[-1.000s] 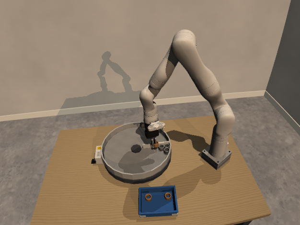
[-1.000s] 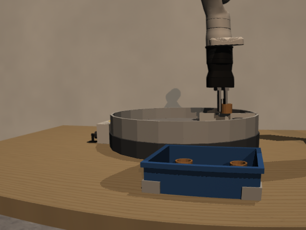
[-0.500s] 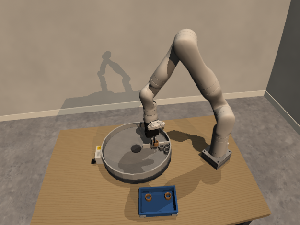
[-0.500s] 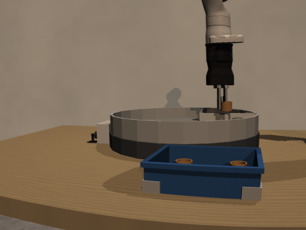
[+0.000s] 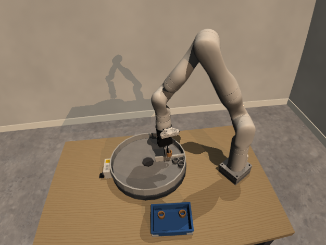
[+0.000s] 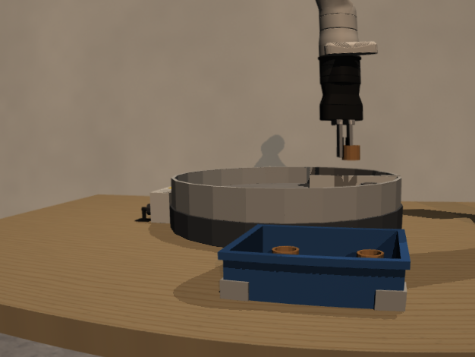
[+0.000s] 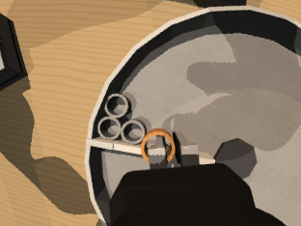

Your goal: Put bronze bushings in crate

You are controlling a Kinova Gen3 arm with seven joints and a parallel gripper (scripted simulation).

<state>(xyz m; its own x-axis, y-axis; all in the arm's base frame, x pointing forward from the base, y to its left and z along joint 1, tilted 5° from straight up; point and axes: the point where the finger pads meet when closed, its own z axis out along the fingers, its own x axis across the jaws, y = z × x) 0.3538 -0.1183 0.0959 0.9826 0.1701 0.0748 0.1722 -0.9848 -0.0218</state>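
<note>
Now: the blue crate 4 cm ahead of my hand, 32 cm to the left of it and 12 cm below it. Round my hand: round grey turning table (10 cm ahead, 3 cm to the right, 9 cm below).
</note>
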